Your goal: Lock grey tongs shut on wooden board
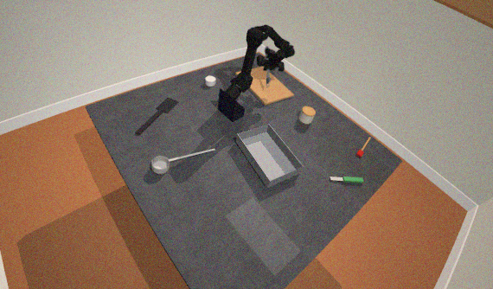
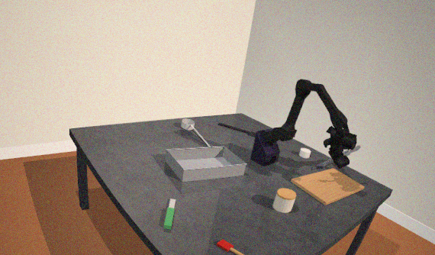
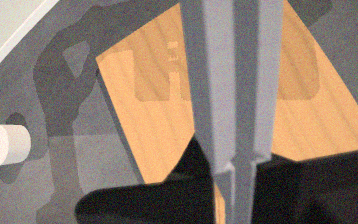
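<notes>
Right now my gripper tip is 2 cm short of the wooden board, 1 cm to the right of it and 10 cm above it. The rest, counted from my gripper tip: white puck (21 cm behind, 27 cm to the right, 9 cm below); then grey roasting tin (42 cm ahead, 46 cm to the right, 8 cm below); then black spatula (17 cm behind, 68 cm to the right, 11 cm below).
</notes>
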